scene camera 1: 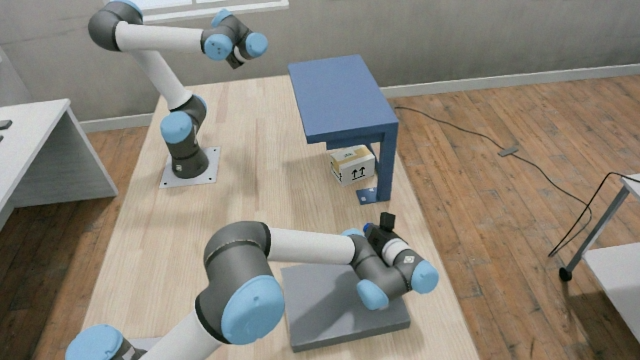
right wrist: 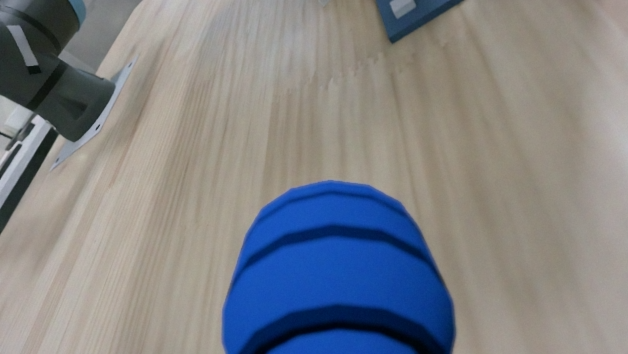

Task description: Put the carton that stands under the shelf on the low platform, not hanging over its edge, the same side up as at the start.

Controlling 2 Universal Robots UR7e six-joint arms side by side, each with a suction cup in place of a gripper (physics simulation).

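Places are measured from the left arm's base along level axes (x right, y back, z down), in millimetres.
Pixels of known places: right hand, its tool point: (right wrist: 332, 258); left arm's base, origin of its link: (scene camera 1: 191, 166) (right wrist: 94, 112).
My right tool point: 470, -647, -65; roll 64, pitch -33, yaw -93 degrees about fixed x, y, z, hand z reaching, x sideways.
Note:
Ahead of a thing's pixels: the offset from my right tool point to its top centre, as dx, dy, dz. "spot": to the spot under its first point.
The carton {-324, +0, -26} (scene camera 1: 352, 167) stands upright on the table under the front part of the blue shelf (scene camera 1: 345, 97), with brown tape on top and two arrows pointing up on the side facing the camera. The low grey platform {+202, +114, +17} (scene camera 1: 317, 305) lies nearer the camera, partly hidden by my right arm. My right gripper (scene camera 1: 367, 227) (right wrist: 337, 260), a blue suction cup, is open and holds nothing; it is above the table between platform and shelf. My left gripper (scene camera 1: 235, 61) is raised at the far left of the shelf; its cup is hidden, and no object hangs from it.
The shelf's post {-186, -92, -246} (scene camera 1: 386, 167) stands right of the carton, with its foot plate {spot: -197, -35, +60} (scene camera 1: 367, 195) (right wrist: 420, 12) on the table. The left arm's base plate (scene camera 1: 212, 162) (right wrist: 107, 107) is at the left. The table's right edge runs past shelf and platform.

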